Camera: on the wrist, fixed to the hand. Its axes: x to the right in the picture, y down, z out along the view.
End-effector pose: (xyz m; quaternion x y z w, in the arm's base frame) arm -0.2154 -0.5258 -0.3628 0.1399 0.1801 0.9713 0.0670
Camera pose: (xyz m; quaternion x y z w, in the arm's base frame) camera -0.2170 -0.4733 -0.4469 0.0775 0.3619 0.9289 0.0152
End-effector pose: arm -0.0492 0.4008 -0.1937 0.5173 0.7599 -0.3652 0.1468
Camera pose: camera -0.1070 0.4198 -0.1154 -0.5701 -0.6814 0.4590 0.0071
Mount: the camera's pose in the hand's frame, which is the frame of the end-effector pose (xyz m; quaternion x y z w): -0.0098 -0.0795 -0.0585 0.1873 0.0762 0.0108 0.9793
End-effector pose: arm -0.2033 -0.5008 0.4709 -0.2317 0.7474 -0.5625 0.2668
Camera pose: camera -0.2309 -0.4732 0.5621 -0.1260 0.6494 -0.7056 0.2538
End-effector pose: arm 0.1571 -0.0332 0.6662 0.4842 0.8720 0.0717 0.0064
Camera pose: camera 0.0905 -0.0898 0.7131 -0.4793 -0.8626 0.0561 0.1516
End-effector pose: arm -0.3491 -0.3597 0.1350 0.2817 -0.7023 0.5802 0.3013
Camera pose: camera -0.2777 -0.3150 0.1874 0.2805 -0.5592 0.7244 0.2895
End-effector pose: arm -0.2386 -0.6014 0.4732 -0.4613 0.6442 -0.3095 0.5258
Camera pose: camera -0.2733 -0.6279 0.5623 -0.3227 0.6179 -0.4532 0.5555
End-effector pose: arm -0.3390 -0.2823 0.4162 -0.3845 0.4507 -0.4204 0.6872
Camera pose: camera -0.4149 -0.3099 0.4738 -0.2109 0.4192 -0.5180 0.7152
